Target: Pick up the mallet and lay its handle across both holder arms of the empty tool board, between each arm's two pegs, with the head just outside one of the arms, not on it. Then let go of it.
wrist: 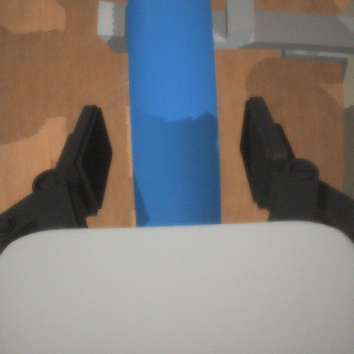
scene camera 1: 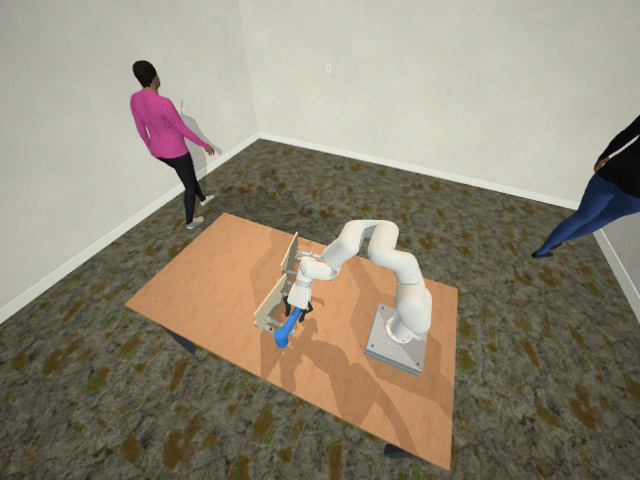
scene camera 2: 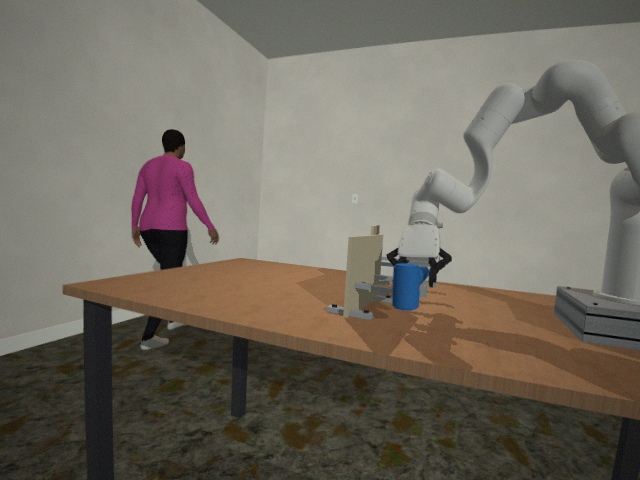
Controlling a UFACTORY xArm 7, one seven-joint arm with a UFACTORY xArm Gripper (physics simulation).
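Places are measured from the arm's base along level axes (x ahead, y left, z up), in metres.
Where they show: gripper, fingertip midpoint: (wrist: 173, 124) (scene camera 1: 293, 318); arm's base, origin of the base link: (scene camera 1: 399, 329) (scene camera 2: 624, 299).
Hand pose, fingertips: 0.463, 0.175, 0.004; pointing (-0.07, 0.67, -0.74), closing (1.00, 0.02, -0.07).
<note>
Each offset is from my fingertips to the top centre of the thing, as dx, dy, dz. Level surfaces: height alone.
The blue mallet @(+0.001, -0.005, +0.056) (scene camera 1: 280, 338) (scene camera 2: 406, 286) (wrist: 174, 90) lies about level beside the nearer tool board (scene camera 1: 269, 302) (scene camera 2: 363, 263). In the wrist view its handle crosses a grey holder arm (wrist: 300, 32), between the upturned end on the left and a peg @(+0.034, +0.053, +0.012) (wrist: 240, 20) on the right. Its head is on the outer side of that arm, apart from it. My gripper (scene camera 1: 294, 315) (wrist: 173, 124) is open around the handle, with a gap on both sides. In scene camera 2 the mallet head partly hides the fingers. The handle's far end and its contact with the other arm are hidden.
A second tool board (scene camera 1: 290, 253) (scene camera 2: 375, 229) stands behind the first, with grey holder arms. The robot base plate (scene camera 1: 395, 338) (scene camera 2: 594, 315) is at the right of the wooden table @(dz -0.082) (scene camera 1: 206, 268) (scene camera 2: 232, 289). A person in pink (scene camera 1: 162, 126) (scene camera 2: 166, 196) stands beyond it.
</note>
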